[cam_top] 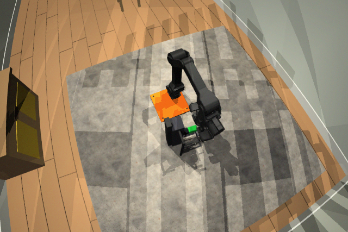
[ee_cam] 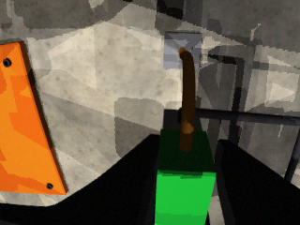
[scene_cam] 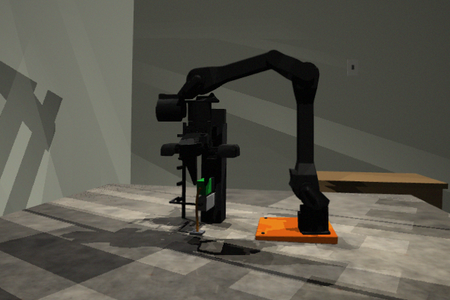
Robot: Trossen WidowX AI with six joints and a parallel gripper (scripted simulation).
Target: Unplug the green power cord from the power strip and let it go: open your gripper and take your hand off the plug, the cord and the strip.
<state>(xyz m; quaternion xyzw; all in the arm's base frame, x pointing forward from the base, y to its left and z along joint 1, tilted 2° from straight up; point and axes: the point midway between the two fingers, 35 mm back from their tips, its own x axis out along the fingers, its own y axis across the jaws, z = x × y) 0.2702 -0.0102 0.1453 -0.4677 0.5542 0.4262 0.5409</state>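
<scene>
Right now my gripper tip is 50 mm to the left of the green plug.
</scene>
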